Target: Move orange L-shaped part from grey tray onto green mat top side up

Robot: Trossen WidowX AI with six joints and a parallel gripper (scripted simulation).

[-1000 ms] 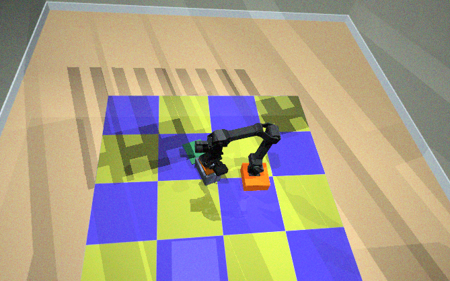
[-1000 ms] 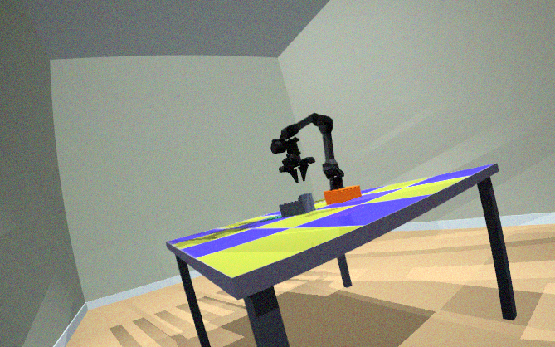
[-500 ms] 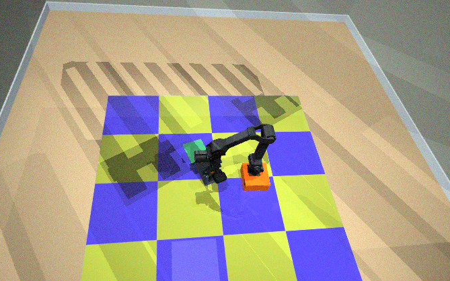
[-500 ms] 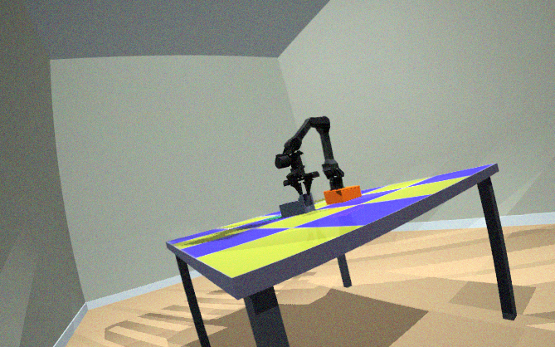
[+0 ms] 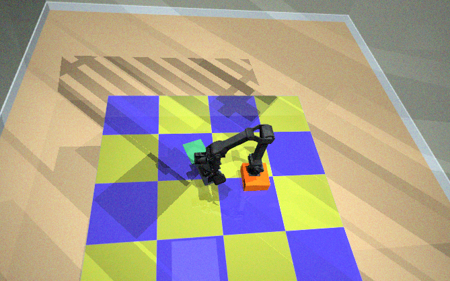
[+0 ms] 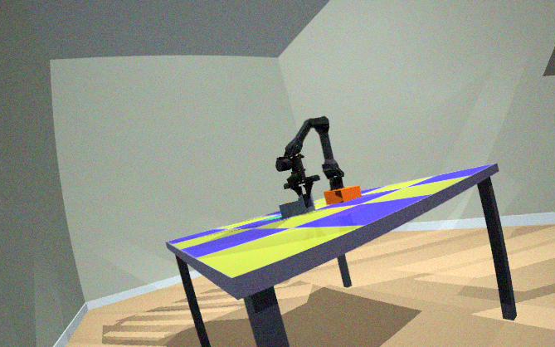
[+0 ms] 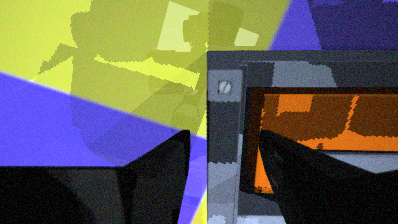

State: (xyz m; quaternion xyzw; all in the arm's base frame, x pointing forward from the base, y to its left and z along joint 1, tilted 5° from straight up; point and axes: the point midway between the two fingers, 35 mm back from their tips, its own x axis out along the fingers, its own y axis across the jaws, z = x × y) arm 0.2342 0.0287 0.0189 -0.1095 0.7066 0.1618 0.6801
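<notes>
The orange part is 2 cm ahead of my gripper tip, 6 cm to the right of it and 1 cm below it. The rest, counted from my gripper tip: green mat: 8 cm ahead, 21 cm to the right, 8 cm below.
</notes>
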